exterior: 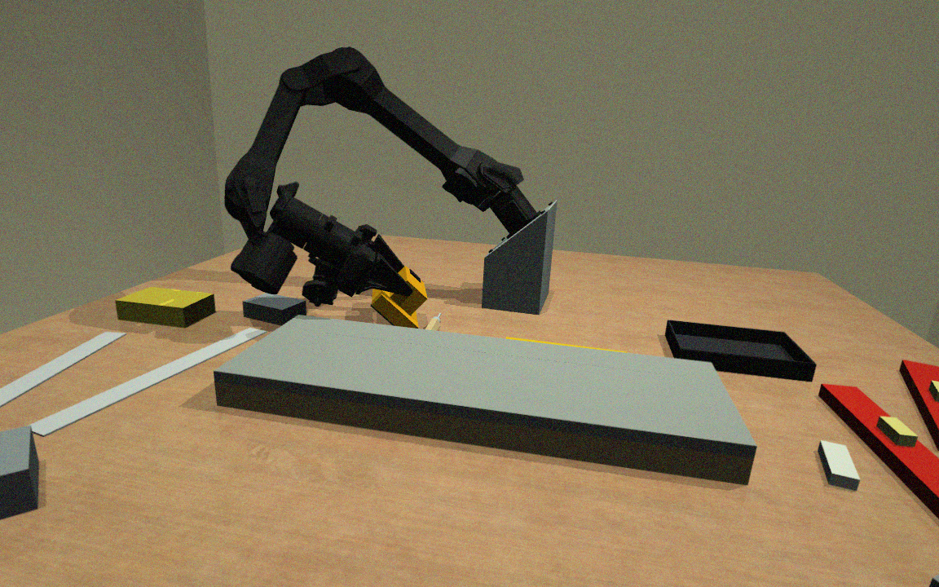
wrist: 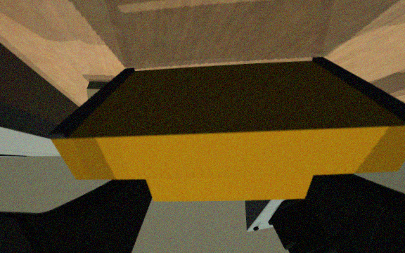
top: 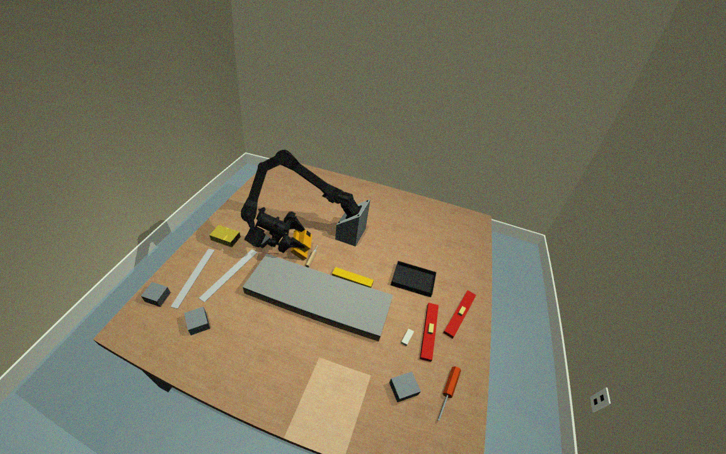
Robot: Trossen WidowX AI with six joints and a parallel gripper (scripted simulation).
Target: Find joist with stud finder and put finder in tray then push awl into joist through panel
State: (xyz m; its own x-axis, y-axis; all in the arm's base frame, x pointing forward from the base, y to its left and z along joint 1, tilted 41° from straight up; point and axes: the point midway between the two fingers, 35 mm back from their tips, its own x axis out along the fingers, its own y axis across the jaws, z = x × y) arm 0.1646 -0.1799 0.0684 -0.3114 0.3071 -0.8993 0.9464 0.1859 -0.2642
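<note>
Right now my gripper tip is 1 cm past the yellow stud finder. Also, from my gripper tip: thin yellow bar (8 cm ahead, 23 cm to the left, 5 cm below); then awl (1 cm ahead, 4 cm to the left, 5 cm below); then grey block (3 cm ahead, 20 cm to the right, 5 cm below).
</note>
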